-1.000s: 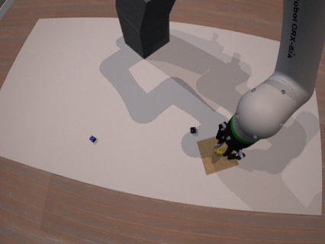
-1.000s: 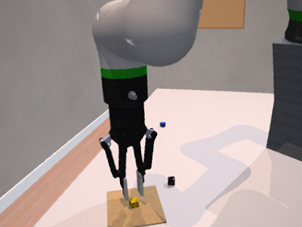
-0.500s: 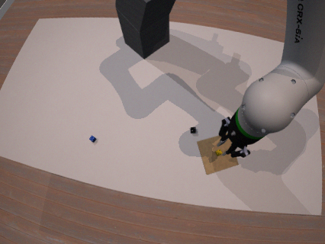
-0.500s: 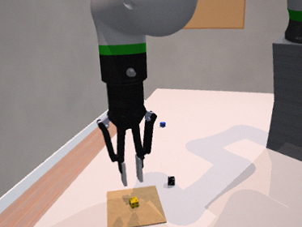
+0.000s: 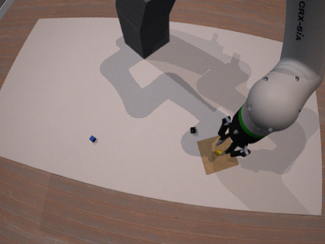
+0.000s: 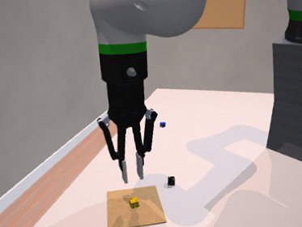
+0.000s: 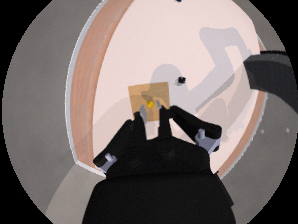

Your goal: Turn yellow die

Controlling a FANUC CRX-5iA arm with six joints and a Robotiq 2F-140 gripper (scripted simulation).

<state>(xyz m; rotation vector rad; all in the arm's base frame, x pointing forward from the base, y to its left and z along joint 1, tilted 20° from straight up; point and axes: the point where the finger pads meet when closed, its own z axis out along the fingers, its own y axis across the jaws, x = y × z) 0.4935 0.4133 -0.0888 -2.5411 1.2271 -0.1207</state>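
Right now my hand is 100 mm above the yellow die and 10 mm to the right of it. The rest, counted from my hand: black die: 110 mm to the right, 110 mm below, 70 mm behind; then blue die: 510 mm to the right, 110 mm below, 70 mm ahead; then brown mat: 120 mm below, 10 mm to the left.
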